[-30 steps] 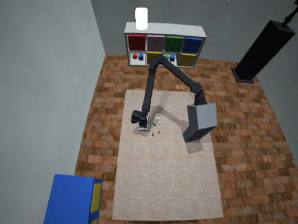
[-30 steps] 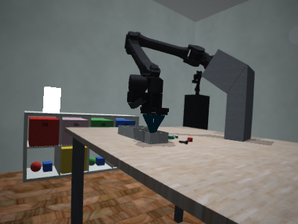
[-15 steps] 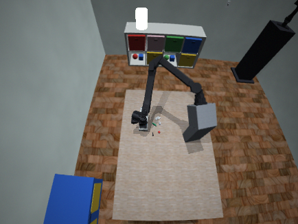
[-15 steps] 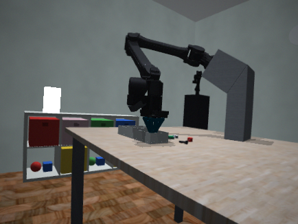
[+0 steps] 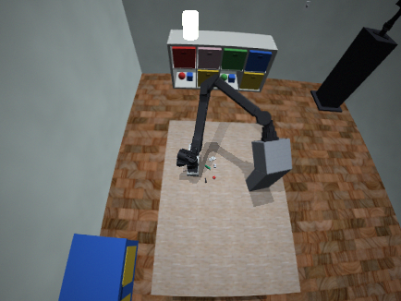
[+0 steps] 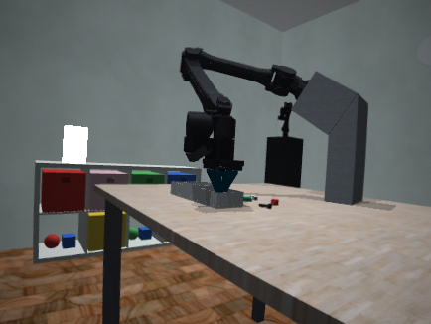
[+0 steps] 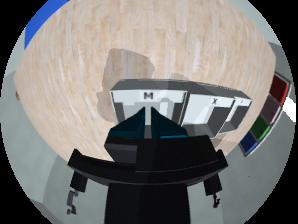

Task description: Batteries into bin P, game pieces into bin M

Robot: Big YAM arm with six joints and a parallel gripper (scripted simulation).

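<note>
Right now my hand is 110 mm past the green piece, 30 mm to the left of it and 20 mm above it. Round my hand: white piece (140 mm behind, 100 mm to the right, 20 mm below); then black object (90 mm behind, 80 mm to the left, 20 mm below); then red game piece (160 mm behind, 50 mm to the left, 20 mm below).
</note>
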